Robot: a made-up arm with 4 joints.
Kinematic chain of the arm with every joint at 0, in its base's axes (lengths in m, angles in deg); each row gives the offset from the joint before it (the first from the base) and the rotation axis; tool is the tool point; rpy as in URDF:
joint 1: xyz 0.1 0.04 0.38 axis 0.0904 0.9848 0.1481
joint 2: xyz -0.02 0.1 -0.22 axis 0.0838 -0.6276 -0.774
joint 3: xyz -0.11 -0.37 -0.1 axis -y
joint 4: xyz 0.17 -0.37 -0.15 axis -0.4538 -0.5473 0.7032
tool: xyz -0.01 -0.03 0.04 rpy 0 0 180
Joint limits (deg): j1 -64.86..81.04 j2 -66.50..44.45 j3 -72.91..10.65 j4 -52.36..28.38
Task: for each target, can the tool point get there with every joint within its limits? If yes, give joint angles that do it. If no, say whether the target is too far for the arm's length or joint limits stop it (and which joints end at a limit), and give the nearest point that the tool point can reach.
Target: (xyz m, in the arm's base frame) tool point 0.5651 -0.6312 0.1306
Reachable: yes | joints -35.41 -51.81 -43.83 -30.53
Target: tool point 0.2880 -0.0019 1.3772
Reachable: no: joint limits stop it (at a limit: joint 1, joint 2, joint 3, joint 4) | nearest point 0.7234 -0.4915 0.5656 | short by 1.043 m
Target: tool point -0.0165 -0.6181 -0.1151
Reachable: yes | joints 3.65 8.50 -24.21 10.05
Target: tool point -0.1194 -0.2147 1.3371
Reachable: no: joint limits stop it (at a limit: joint 1, joint 2, joint 3, joint 4) | nearest point -0.6248 -0.5330 0.5694 | short by 0.973 m
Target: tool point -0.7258 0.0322 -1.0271
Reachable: no: too far | nearest point -0.3022 -0.2777 -0.3034 | short by 0.894 m
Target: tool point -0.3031 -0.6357 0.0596
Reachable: yes | joints 56.30 -3.47 -45.94 -17.46
